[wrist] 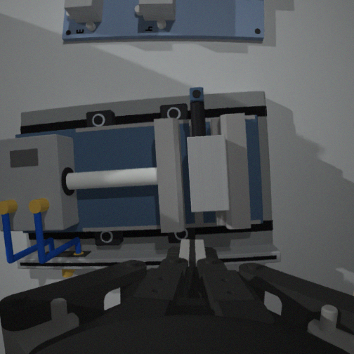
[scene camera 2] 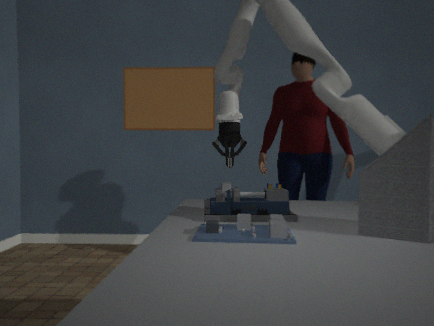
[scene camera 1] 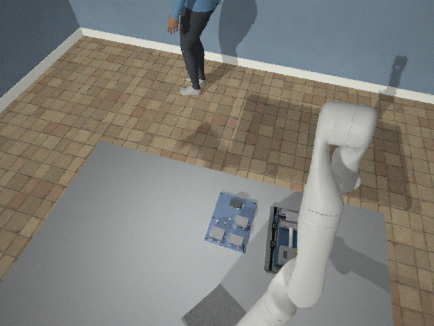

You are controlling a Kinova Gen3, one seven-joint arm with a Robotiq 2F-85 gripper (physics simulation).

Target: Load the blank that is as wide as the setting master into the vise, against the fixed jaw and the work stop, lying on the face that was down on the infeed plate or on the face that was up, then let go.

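Seen in the pictures: gripper, fingertip midpoint: (scene camera 2: 229,168); arm's base at its link origin: (scene camera 2: 396,149).
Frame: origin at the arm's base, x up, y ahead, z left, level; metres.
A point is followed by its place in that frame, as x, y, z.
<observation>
The vise (scene camera 1: 280,230) @(-0.171, 0.452, -0.063) (scene camera 2: 250,206) @(-0.186, 0.430, -0.053) (wrist: 115,210) holds a pale grey blank (scene camera 2: 226,186) @(-0.123, 0.510, -0.068) (wrist: 208,173) between its jaws. In the wrist view, the blank's right side overlaps the fixed jaw (wrist: 236,170) and a gap separates it from the moving jaw (wrist: 169,175). Its upper end meets the black rod of the work stop (wrist: 198,117); exact contact is unclear. My gripper (scene camera 2: 229,164) @(-0.066, 0.505, -0.148) (wrist: 191,254) is shut and empty, above the vise; the arm hides it in scene camera 1. The blue infeed plate (scene camera 1: 223,206) @(-0.223, 0.499, 0.220) (scene camera 2: 230,238) @(-0.223, 0.475, 0.247) (wrist: 115,27) carries several blocks; I cannot tell which is the setting master.
A grey actuator block (wrist: 40,175) with yellow fittings and blue hoses stands at the vise's left in the wrist view. A grey wedge-shaped block (scene camera 1: 215,307) @(-0.001, 0.056, 0.112) (scene camera 2: 400,195) @(-0.117, 0.046, 0.167) stands on the table (scene camera 1: 125,225) @(-0.231, 0.255, 0.626). One person (scene camera 1: 192,45) and another in red (scene camera 2: 305,120) stand beyond the table.
</observation>
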